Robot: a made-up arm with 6 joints. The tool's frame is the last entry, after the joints.
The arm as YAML. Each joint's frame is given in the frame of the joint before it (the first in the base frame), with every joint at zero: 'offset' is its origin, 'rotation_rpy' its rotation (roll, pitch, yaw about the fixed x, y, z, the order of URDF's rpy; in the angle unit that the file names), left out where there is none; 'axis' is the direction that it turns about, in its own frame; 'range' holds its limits. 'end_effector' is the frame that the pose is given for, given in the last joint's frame.
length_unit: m
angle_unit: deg
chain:
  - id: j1
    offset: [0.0, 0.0, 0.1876]
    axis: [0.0, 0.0, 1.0]
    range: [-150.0, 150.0]
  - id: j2
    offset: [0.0, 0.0, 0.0]
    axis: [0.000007, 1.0, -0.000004]
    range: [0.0, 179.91]
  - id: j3
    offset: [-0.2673, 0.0, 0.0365]
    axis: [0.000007, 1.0, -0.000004]
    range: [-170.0, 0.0]
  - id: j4
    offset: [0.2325, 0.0, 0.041]
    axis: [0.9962, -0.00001, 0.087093]
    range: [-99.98, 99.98]
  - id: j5
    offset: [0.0, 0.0, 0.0]
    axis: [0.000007, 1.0, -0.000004]
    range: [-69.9, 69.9]
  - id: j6
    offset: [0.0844, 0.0, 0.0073]
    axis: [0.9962, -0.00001, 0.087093]
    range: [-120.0, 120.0]
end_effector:
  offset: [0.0, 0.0, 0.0]
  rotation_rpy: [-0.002, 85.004, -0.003]
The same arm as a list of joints. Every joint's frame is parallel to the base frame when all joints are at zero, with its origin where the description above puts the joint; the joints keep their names.
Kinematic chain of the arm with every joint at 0, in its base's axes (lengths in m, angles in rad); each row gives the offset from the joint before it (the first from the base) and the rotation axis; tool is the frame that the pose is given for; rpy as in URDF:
j1: xyz 0 0 0.1876 axis +z
j2: xyz 0 0 0 axis +y
j3: xyz -0.2673 0 0.0365 axis +y
j4: xyz 0.2325 0 0.041 axis 0.9962 0 0.0871
j5: xyz 0 0 0 axis +y
j6: xyz 0.0844 0 0.0073 axis 0.9962 0 0.0871
tool: xyz 0 0 0 rpy 0 1.4836 -0.0001
Joint limits (rad, base to tool): -2.618..2.618 0..3.14 -2.9671..0 -1.745..1.745 -1.22..1.22 -2.0944..2.0944

